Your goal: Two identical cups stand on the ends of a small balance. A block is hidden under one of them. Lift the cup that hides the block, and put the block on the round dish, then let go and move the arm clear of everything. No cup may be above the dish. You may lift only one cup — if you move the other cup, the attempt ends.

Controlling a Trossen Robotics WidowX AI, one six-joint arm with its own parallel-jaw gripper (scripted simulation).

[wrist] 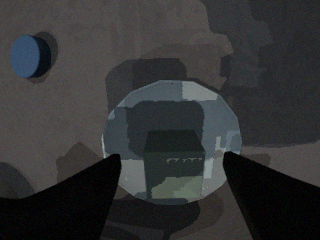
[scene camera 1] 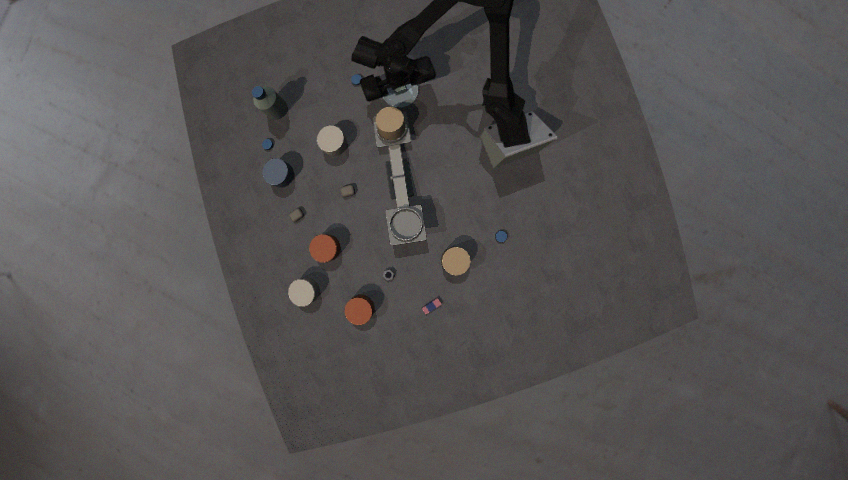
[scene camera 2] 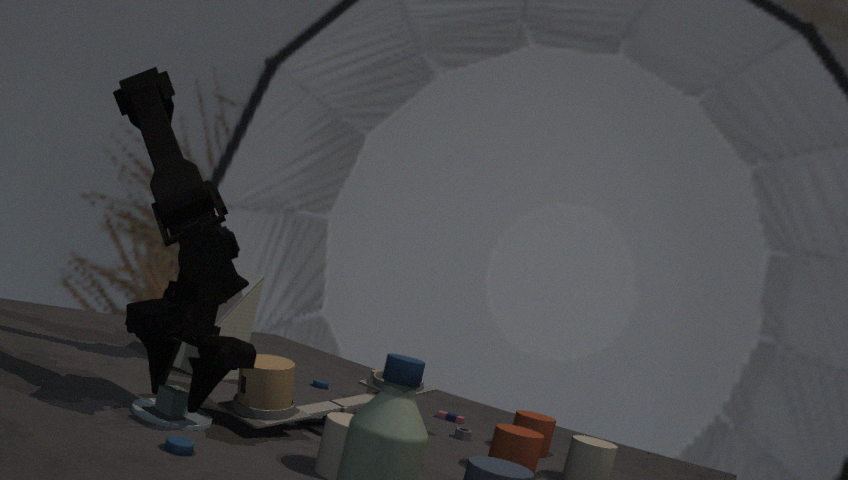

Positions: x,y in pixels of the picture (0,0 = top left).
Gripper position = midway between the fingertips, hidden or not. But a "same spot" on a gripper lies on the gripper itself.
Scene:
my gripper: wrist 172,160; scene camera 1; scene camera 2
same spot on my gripper: (scene camera 1: 415,80) = (scene camera 2: 175,341)

